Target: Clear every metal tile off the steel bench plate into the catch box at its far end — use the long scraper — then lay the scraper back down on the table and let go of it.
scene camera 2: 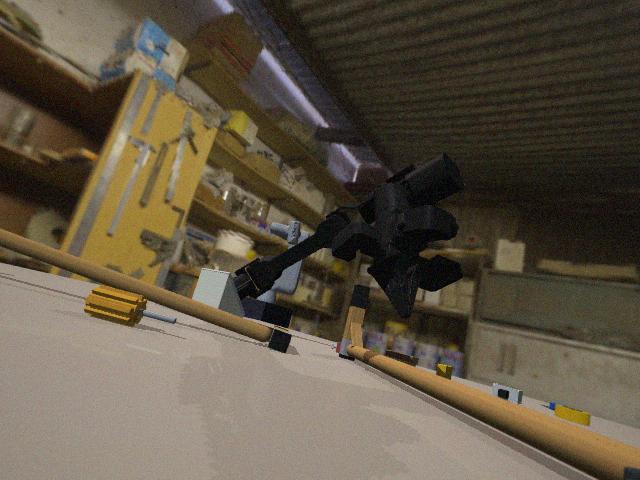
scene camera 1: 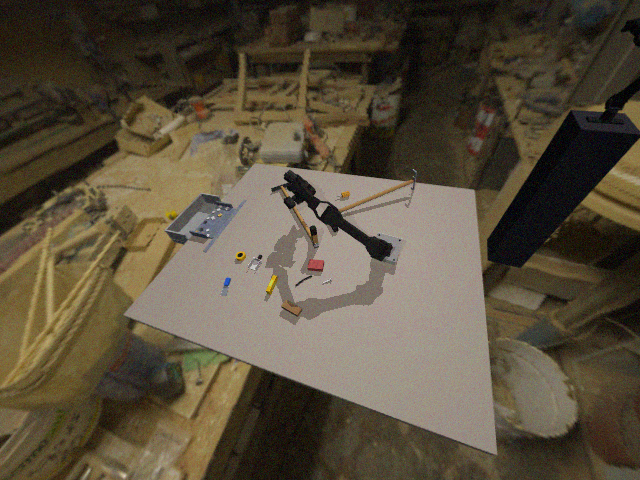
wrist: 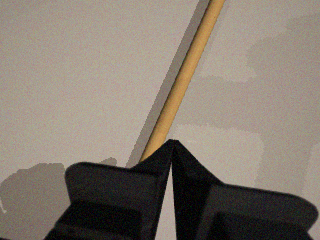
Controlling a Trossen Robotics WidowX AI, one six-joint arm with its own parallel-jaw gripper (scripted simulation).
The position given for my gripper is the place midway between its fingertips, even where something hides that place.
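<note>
Scene camera 2 shows me my gripper (scene camera 2: 405, 317), shut and holding nothing, along with an orange piece (scene camera 2: 107, 303). My gripper is there in the wrist view too (wrist: 172, 144), but the orange piece is out of frame in the wrist view.
</note>
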